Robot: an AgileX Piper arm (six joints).
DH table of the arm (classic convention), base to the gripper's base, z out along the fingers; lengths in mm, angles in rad. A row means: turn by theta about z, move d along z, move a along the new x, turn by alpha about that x. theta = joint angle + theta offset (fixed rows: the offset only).
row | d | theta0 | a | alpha
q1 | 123 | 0 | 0 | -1.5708
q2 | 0 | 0.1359 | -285.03 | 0
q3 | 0 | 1.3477 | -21.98 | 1.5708
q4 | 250.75 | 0 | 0 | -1.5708
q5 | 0 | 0 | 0 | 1.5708
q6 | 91 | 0 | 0 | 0
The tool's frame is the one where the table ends.
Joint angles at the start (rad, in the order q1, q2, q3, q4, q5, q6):
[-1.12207 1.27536 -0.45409 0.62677 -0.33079 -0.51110]
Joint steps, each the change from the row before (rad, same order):
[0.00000 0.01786 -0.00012 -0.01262 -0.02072 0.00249]
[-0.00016 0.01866 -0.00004 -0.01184 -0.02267 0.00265]
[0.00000 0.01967 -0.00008 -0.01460 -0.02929 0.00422]
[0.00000 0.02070 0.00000 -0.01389 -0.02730 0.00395]
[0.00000 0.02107 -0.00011 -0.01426 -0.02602 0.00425]
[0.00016 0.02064 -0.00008 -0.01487 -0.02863 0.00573]
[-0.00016 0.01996 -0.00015 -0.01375 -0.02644 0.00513]
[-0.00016 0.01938 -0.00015 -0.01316 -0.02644 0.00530]
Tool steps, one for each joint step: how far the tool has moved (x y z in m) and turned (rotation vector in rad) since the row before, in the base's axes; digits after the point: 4 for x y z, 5 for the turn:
[0.0003 -0.0024 -0.0025 -0.00626 0.01392 -0.00142]
[0.0003 -0.0025 -0.0026 -0.00706 0.01345 -0.00252]
[0.0002 -0.0027 -0.0024 -0.01291 0.01400 -0.00320]
[0.0004 -0.0026 -0.0028 -0.01005 0.01397 -0.00212]
[0.0005 -0.0026 -0.0030 -0.00880 0.01374 -0.00084]
[0.0005 -0.0025 -0.0027 -0.01163 0.01222 -0.00108]
[0.0005 -0.0024 -0.0027 -0.01012 0.01144 -0.00059]
[0.0005 -0.0023 -0.0026 -0.01052 0.01036 -0.00050]

